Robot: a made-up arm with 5 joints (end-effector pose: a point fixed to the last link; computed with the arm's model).
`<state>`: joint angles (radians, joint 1 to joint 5).
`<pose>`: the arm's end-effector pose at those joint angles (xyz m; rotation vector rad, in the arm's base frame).
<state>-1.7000 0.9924 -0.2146 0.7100 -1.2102</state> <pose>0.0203 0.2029 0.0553 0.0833 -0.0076 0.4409</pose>
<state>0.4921 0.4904 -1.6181 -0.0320 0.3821</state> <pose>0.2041 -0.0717 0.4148 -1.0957 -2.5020 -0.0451</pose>
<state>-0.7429 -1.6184 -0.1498 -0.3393 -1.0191</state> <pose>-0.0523 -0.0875 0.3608 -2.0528 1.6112 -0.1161</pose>
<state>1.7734 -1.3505 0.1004 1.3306 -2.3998</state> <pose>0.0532 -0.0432 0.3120 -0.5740 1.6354 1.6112</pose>
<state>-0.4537 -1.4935 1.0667 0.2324 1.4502</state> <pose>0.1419 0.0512 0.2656 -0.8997 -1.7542 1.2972</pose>
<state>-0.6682 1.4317 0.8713 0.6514 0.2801</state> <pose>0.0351 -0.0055 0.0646 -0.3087 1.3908 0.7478</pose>
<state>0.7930 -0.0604 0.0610 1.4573 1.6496</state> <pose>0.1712 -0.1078 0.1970 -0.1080 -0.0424 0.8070</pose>
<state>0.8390 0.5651 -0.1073 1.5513 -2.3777</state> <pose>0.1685 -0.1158 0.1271 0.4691 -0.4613 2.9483</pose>
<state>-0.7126 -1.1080 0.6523 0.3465 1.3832</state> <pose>0.1399 0.0840 0.2954 -0.5909 -1.8387 1.4784</pose>
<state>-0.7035 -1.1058 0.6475 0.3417 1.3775</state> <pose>0.1406 0.0832 0.2964 -0.5952 -1.8413 1.4636</pose>
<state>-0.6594 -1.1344 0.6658 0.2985 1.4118</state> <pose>0.1419 0.0775 0.2992 -0.6852 -1.8663 1.4202</pose>
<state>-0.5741 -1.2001 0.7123 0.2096 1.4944</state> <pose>0.1424 0.0660 0.3039 -0.8856 -1.9018 1.3401</pose>
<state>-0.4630 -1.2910 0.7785 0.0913 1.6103</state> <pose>0.1402 0.0514 0.3089 -1.1701 -1.9115 1.2312</pose>
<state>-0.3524 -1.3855 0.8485 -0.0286 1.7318</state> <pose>0.1349 0.0378 0.3125 -1.4707 -1.8741 1.1143</pose>
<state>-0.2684 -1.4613 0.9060 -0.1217 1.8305</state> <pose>0.1291 0.0285 0.3141 -1.7084 -1.8094 1.0194</pose>
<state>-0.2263 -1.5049 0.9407 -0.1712 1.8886</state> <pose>0.1255 0.0242 0.3142 -1.8373 -1.7603 0.9699</pose>
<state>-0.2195 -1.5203 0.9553 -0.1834 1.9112</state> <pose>0.1245 0.0234 0.3135 -1.8741 -1.7434 0.9631</pose>
